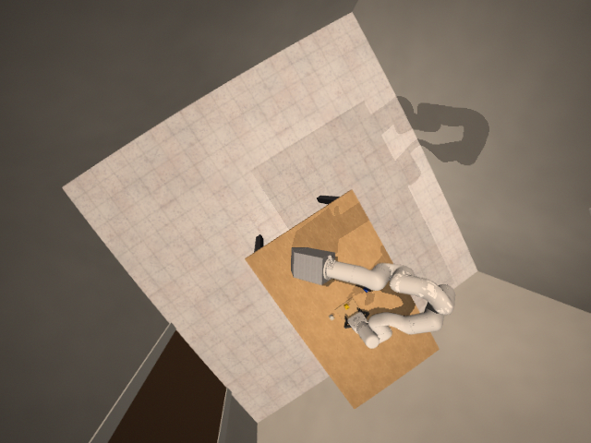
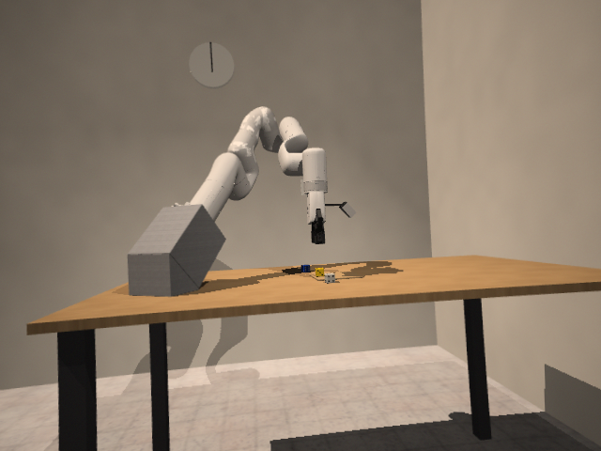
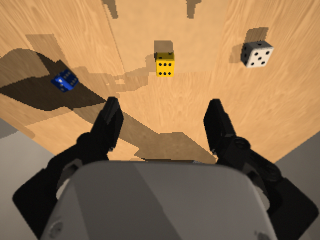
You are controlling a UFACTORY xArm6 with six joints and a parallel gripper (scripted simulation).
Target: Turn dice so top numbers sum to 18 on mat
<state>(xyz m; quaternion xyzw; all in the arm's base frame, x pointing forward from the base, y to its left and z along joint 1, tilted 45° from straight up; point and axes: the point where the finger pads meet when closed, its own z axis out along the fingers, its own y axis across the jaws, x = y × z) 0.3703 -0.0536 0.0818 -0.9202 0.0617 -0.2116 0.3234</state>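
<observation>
The white die lies 20 mm ahead of my hand, 120 mm to the right of it and 100 mm below it. From my hand the other things lie so: yellow die: 100 mm below; then blue die: 40 mm behind, 170 mm to the left, 100 mm below; then tan mat: 50 mm ahead, 110 mm below.
</observation>
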